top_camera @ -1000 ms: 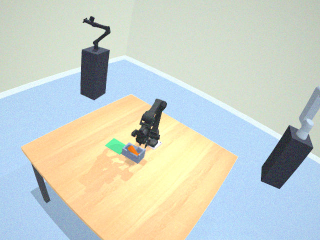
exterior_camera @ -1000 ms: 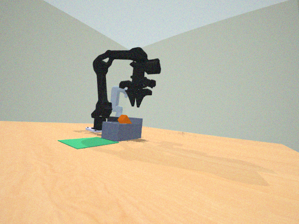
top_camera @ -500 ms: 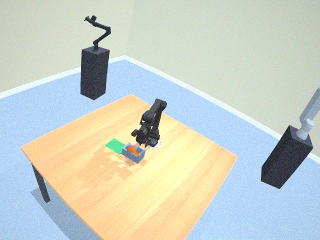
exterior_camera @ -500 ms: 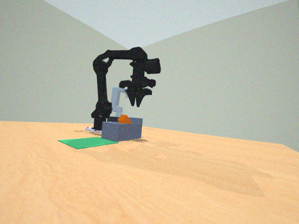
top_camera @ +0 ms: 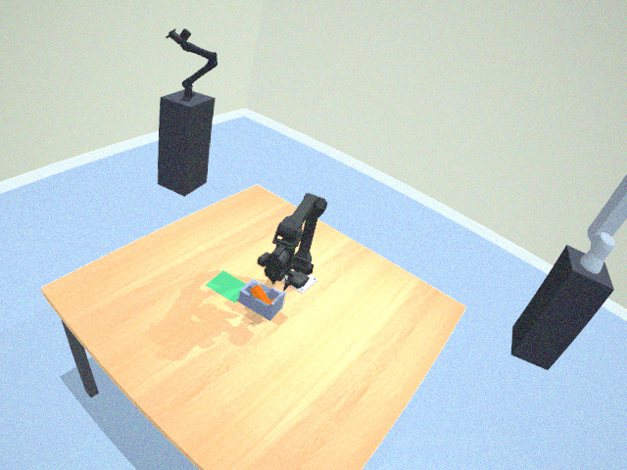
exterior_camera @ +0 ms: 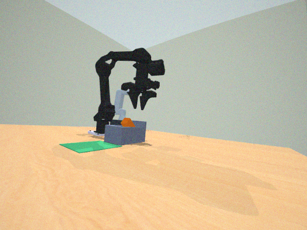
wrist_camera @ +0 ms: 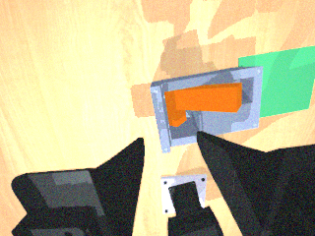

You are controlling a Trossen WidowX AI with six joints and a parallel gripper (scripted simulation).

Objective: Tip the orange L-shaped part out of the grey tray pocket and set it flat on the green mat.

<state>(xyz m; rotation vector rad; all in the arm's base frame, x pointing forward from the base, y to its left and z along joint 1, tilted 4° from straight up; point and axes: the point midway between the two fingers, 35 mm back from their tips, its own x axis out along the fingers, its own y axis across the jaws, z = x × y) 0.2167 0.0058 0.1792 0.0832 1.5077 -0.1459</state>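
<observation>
My gripper tip is now 10 cm above the orange L-shaped part, 4 cm to the left of it and 1 cm past it. The rest, counted from my gripper tip: green mat (22 cm to the right, 16 cm below, 2 cm behind).
</observation>
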